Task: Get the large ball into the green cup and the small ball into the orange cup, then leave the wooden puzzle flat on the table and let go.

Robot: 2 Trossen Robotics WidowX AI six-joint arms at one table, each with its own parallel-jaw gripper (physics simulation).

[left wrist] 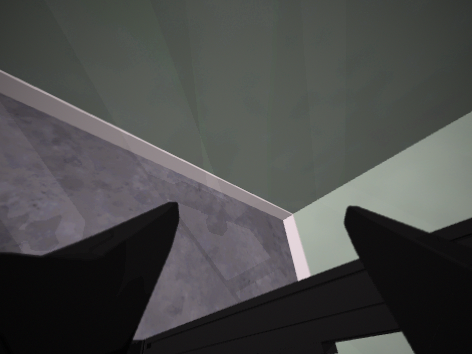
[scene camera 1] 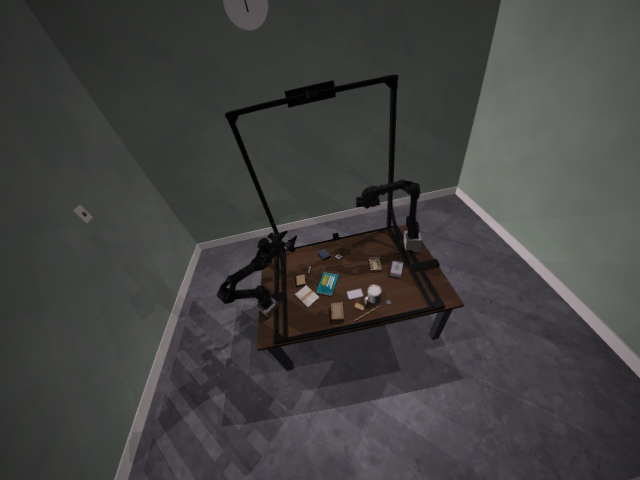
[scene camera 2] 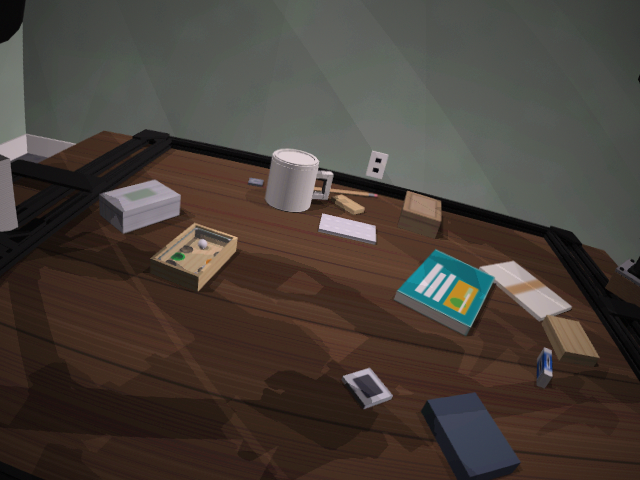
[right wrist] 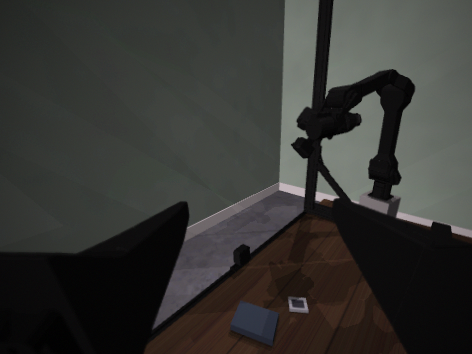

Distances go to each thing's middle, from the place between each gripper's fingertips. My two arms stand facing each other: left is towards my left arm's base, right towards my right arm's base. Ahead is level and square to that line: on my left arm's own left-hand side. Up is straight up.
Right now my left hand is 470 mm to the left of the dark blue box [scene camera 2: 465, 431], 330 mm above it and 50 mm short of it. Also, from my left hand: white mug [scene camera 2: 292, 176] (540 mm ahead, 350 mm to the right, 300 mm below).
My right hand is 380 mm above the dark blue box, 180 mm to the right of it and 90 mm past it. The rest, counted from my right hand: white mug 410 mm ahead, 350 mm below, 310 mm to the left.
